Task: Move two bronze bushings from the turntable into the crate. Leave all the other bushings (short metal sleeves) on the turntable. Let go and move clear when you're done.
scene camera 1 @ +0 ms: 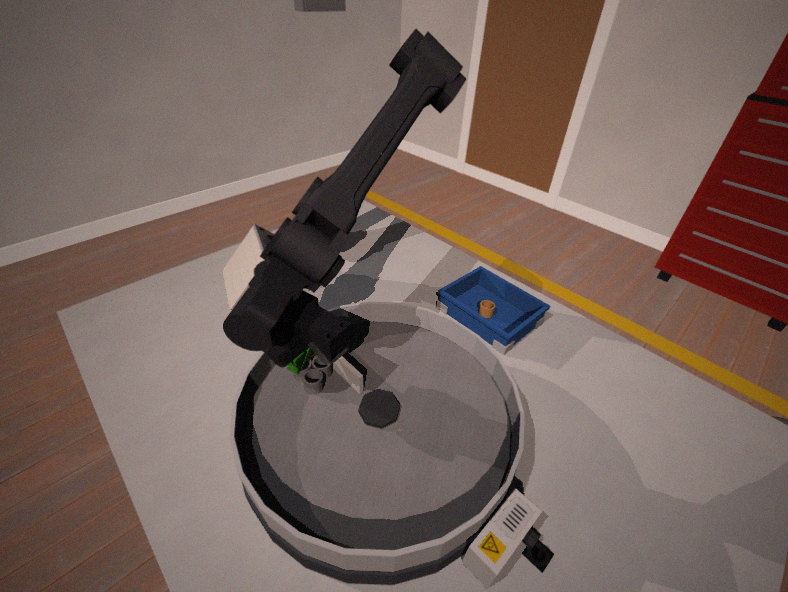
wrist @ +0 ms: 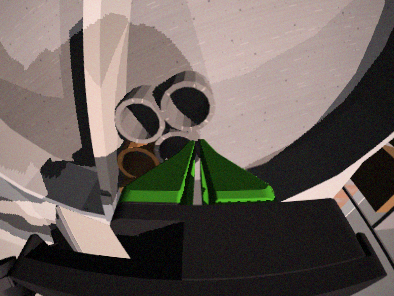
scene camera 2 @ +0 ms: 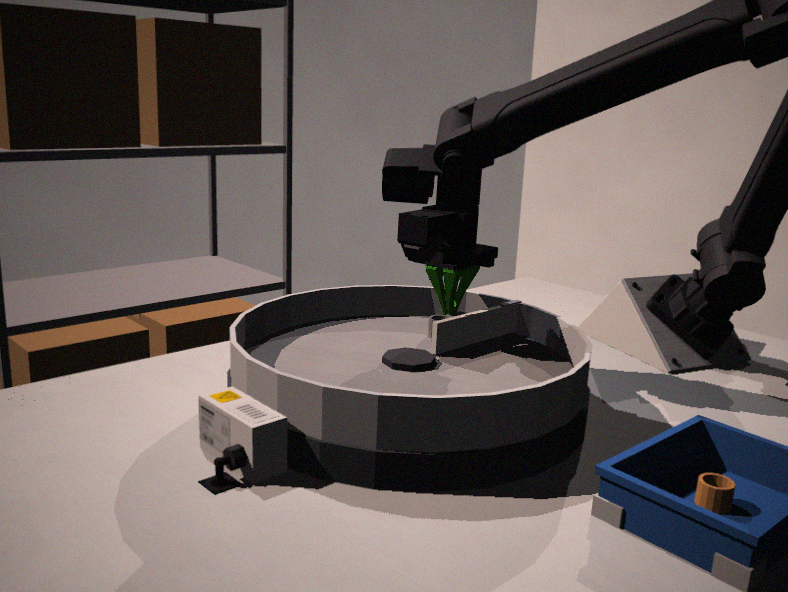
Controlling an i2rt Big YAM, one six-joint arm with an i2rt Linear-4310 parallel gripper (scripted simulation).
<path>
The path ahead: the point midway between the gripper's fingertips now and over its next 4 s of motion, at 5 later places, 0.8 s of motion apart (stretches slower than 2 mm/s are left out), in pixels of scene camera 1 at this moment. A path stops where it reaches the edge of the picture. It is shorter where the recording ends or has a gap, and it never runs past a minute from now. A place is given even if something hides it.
My gripper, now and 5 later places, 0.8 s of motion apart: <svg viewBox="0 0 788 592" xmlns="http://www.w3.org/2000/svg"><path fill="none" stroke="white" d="M296 371L291 341L343 363L373 383L376 388L373 389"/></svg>
</path>
